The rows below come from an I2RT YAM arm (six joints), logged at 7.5 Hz.
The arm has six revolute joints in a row. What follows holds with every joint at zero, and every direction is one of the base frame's.
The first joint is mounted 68 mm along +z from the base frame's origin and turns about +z.
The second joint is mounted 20 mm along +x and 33.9 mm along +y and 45.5 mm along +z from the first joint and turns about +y.
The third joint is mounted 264 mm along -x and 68.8 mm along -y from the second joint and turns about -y.
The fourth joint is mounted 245 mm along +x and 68.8 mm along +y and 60 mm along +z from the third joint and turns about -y.
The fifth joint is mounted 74 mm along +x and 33.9 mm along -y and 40.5 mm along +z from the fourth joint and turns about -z.
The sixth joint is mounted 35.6 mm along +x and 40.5 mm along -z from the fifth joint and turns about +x.
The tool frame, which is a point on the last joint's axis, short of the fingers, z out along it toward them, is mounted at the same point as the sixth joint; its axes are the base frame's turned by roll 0, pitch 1.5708 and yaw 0 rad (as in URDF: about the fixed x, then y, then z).
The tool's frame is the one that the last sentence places.
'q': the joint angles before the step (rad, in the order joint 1, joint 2, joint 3, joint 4, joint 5, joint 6). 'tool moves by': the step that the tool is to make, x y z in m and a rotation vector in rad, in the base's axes. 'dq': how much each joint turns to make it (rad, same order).
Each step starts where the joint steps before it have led.
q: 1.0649 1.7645 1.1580 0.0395 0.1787 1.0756
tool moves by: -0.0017 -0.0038 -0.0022 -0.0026 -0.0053 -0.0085
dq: 0.0000 -0.0116 -0.0237 0.0125 0.0104 -0.0004
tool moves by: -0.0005 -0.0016 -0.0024 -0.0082 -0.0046 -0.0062
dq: 0.0000 -0.0018 -0.0109 0.0048 0.0095 -0.0035
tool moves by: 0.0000 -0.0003 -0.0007 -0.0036 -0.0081 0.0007
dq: 0.0000 0.0000 -0.0040 0.0064 0.0042 -0.0080
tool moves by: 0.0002 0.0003 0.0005 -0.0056 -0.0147 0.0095
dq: -0.0001 0.0001 -0.0001 0.0062 0.0003 -0.0186
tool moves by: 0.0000 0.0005 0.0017 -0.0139 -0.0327 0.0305
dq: 0.0000 -0.0020 -0.0002 0.0112 -0.0073 -0.0471
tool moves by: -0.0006 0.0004 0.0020 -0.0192 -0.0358 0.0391
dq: 0.0008 -0.0038 -0.0002 0.0075 -0.0118 -0.0556
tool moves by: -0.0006 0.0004 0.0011 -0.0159 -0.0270 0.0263
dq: 0.0013 -0.0020 -0.0001 0.0046 -0.0055 -0.0403
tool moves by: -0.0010 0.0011 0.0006 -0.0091 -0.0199 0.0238
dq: 0.0030 0.0002 0.0002 0.0068 -0.0070 -0.0298
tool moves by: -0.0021 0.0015 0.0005 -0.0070 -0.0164 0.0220
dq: 0.0061 -0.0002 -0.0003 0.0058 -0.0050 -0.0237
